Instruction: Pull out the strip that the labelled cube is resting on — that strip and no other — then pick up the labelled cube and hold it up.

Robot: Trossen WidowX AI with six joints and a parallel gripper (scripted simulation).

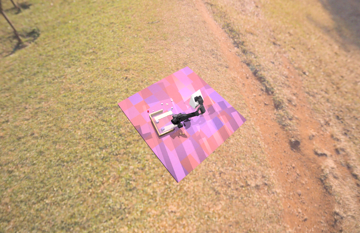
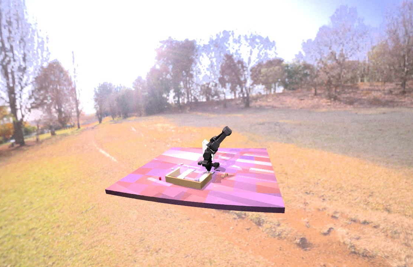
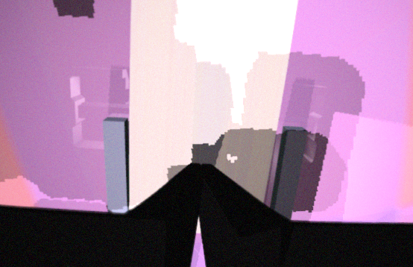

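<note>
My gripper tip is 90 mm short of the pale strip and 20 mm to the left of it.
</note>
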